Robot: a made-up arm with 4 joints. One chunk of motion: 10 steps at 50 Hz.
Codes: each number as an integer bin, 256 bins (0 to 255) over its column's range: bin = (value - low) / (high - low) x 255, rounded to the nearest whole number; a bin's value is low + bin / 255 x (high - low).
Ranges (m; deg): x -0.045..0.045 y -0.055..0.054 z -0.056..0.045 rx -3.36..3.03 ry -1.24..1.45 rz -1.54..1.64
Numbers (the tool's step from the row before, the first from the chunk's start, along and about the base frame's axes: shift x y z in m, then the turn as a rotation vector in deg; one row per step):
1: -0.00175 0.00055 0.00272 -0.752 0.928 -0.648
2: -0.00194 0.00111 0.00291 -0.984 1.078 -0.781
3: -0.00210 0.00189 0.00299 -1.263 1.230 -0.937
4: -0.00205 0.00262 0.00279 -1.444 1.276 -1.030
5: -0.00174 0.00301 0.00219 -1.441 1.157 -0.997
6: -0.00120 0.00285 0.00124 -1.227 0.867 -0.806
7: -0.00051 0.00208 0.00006 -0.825 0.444 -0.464
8: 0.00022 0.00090 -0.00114 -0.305 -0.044 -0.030
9: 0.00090 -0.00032 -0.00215 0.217 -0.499 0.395
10: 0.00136 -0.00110 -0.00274 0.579 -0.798 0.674
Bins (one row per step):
1: 123 130 148 104 206 72
2: 122 131 149 95 220 61
3: 122 133 149 84 234 48
4: 122 135 148 76 239 41
5: 123 136 147 77 227 44
6: 124 135 145 85 200 59
7: 126 134 142 101 160 86
8: 128 131 139 122 113 121
9: 130 128 136 143 70 155
10: 131 126 134 157 42 178

